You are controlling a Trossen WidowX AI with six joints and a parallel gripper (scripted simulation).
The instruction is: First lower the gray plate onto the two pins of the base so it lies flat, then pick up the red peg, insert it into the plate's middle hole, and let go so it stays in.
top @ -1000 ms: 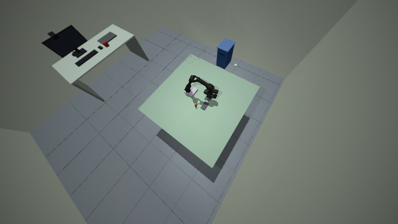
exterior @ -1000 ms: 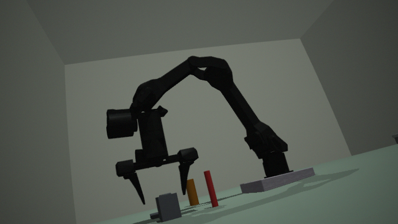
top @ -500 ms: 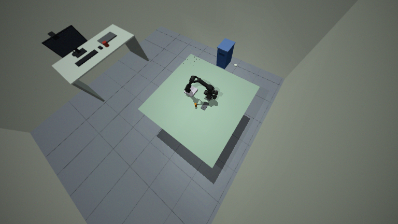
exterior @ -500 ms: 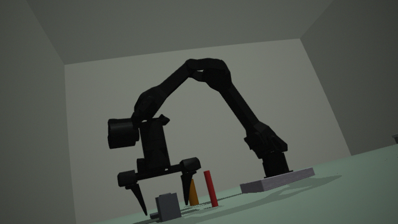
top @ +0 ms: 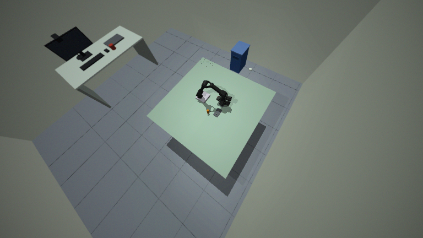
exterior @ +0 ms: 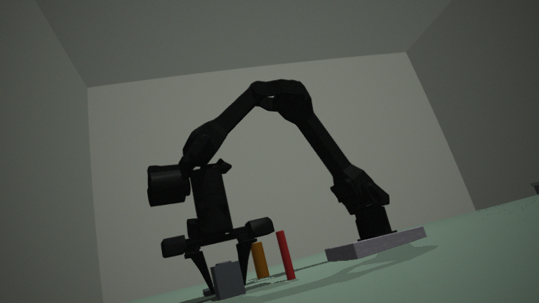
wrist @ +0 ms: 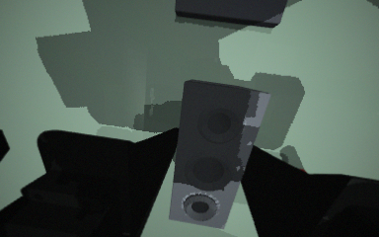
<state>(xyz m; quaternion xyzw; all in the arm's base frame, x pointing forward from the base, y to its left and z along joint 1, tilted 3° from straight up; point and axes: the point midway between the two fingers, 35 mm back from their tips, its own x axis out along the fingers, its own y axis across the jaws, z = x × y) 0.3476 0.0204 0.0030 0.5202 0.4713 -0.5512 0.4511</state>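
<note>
Now: the red peg 9 cm behind my gripper tip, 4 cm to the left of it and 3 cm above it. The rest, counted from my gripper tip: gray plate 3 cm above; orange cylinder 20 cm to the right, 14 cm behind, 3 cm above.
</note>
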